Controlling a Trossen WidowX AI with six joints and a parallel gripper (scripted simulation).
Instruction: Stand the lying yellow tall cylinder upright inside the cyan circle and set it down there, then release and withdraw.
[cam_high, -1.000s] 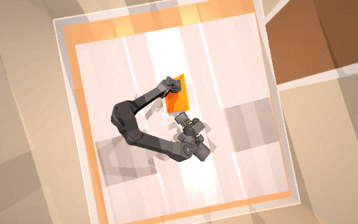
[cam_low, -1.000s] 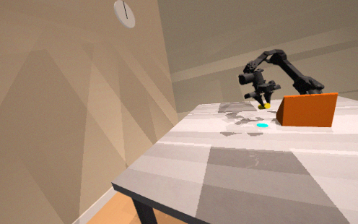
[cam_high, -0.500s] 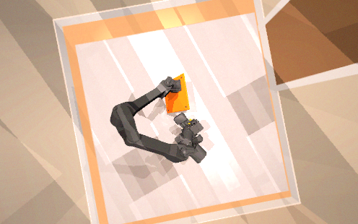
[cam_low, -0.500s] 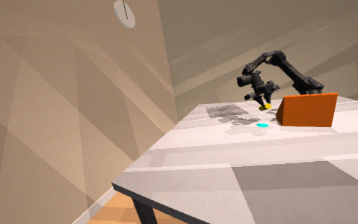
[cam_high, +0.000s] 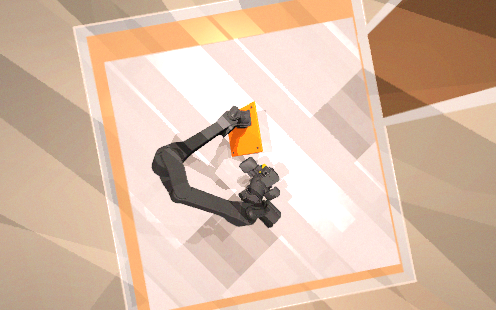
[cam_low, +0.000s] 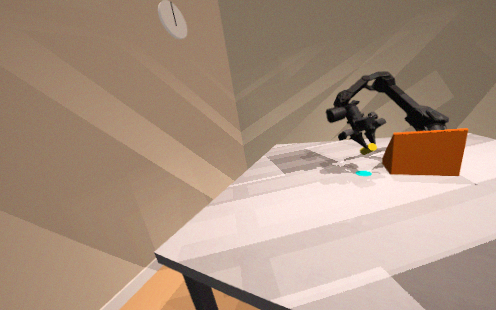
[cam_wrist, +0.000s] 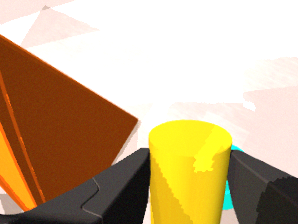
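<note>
Right now the cyan circle is 2 cm ahead of my gripper tip and 12 cm below it. From my gripper tip the other things lie so: yellow tall cylinder: 1 cm ahead, 2 cm to the right, 1 cm below.
</note>
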